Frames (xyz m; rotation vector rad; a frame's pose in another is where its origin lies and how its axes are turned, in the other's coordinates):
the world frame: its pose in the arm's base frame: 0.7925 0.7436 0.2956 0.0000 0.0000 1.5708
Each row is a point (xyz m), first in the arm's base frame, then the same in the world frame.
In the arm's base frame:
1: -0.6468 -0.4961 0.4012
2: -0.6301 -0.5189 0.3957
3: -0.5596 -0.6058 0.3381
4: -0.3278 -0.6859 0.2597
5: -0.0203 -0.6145 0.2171
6: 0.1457 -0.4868 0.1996
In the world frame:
1: -1.2397 1.4393 0.1056
2: -1.2625 1.4226 0.1001
3: -1.3494 1.3521 0.0425
4: -1.4295 1.1203 -0.0359
5: -1.3581 0.8128 -0.0785
6: -1.2304 0.6468 -0.0960

